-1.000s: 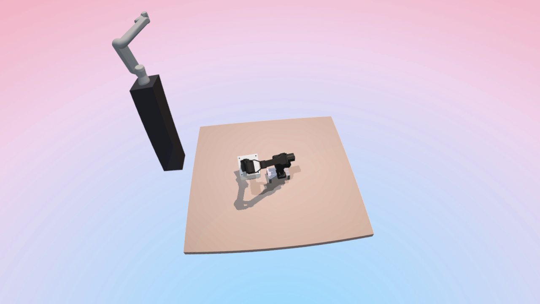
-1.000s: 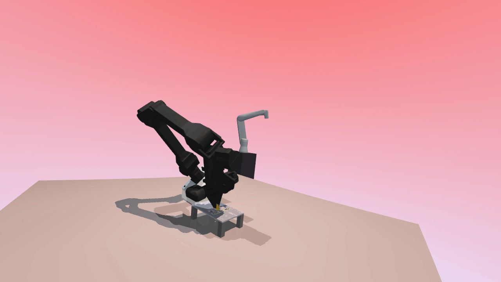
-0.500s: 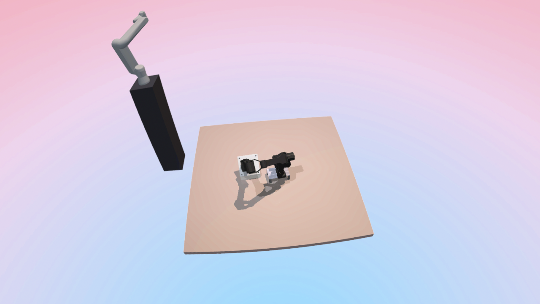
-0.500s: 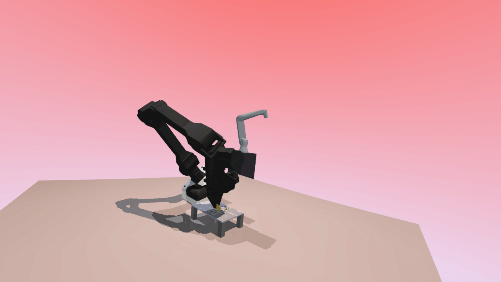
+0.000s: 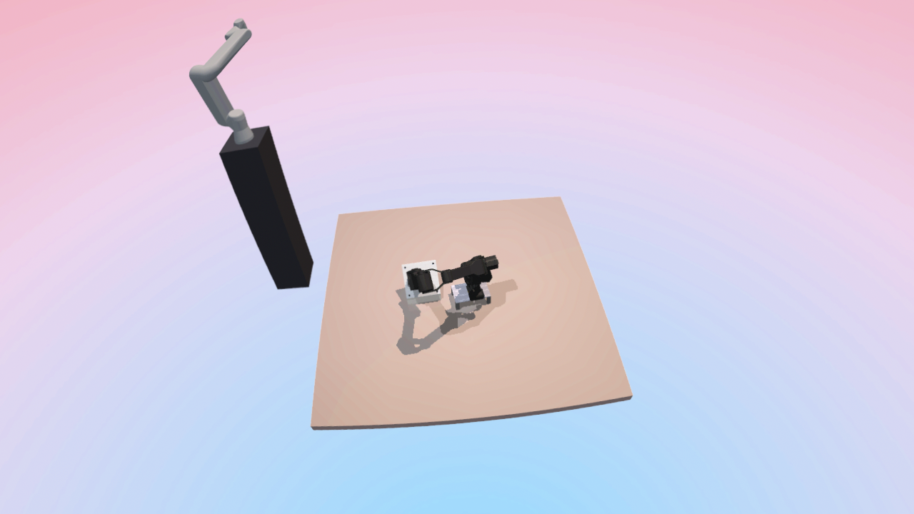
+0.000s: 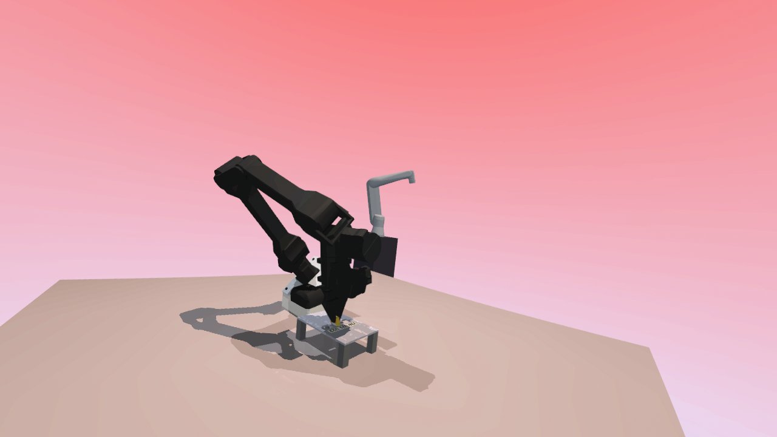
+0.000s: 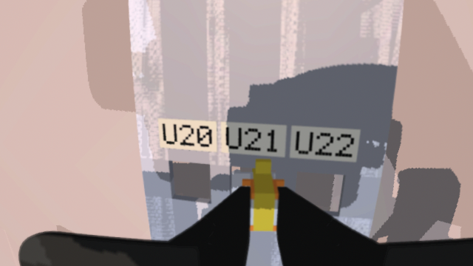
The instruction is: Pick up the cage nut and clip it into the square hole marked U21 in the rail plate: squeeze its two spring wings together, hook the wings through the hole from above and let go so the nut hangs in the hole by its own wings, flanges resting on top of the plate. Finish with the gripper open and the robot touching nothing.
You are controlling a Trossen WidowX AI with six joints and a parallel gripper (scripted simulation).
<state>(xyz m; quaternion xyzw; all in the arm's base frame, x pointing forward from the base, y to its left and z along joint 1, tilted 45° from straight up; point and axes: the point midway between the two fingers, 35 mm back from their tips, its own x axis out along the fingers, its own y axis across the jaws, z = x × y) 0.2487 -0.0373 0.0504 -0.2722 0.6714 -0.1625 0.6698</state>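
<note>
The cage nut is 10 mm below my gripper tip.
</note>
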